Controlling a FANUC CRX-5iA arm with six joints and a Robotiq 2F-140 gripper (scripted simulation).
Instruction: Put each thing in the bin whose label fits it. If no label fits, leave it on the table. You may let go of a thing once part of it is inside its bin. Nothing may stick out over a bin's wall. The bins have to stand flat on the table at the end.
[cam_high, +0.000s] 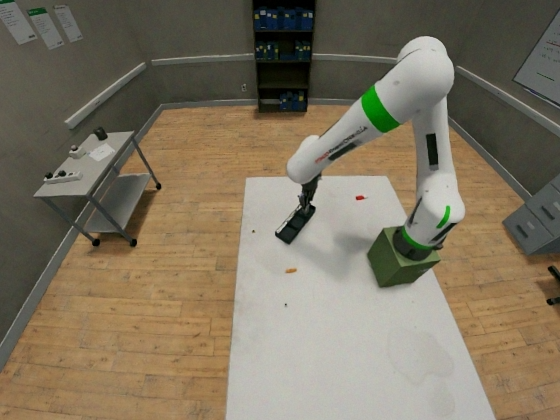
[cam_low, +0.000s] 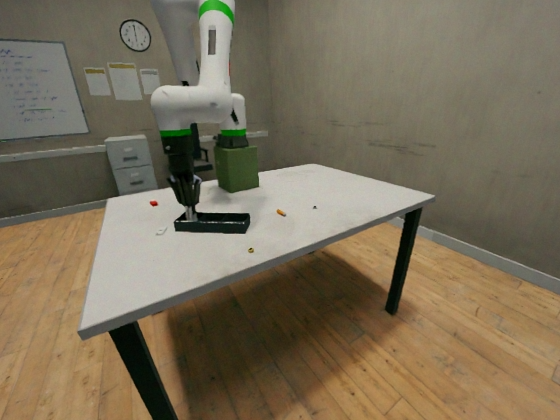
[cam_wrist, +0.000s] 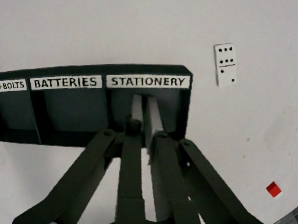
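Now: the black bin tray 6 cm ahead of my hand, 5 cm to the left of it and 3 cm below it. The rest, counted from my hand: small white object: 4 cm behind, 10 cm to the right, 4 cm below; yellow ring: 28 cm ahead, 5 cm to the left, 5 cm below; orange object: 15 cm ahead, 30 cm to the left, 4 cm below.
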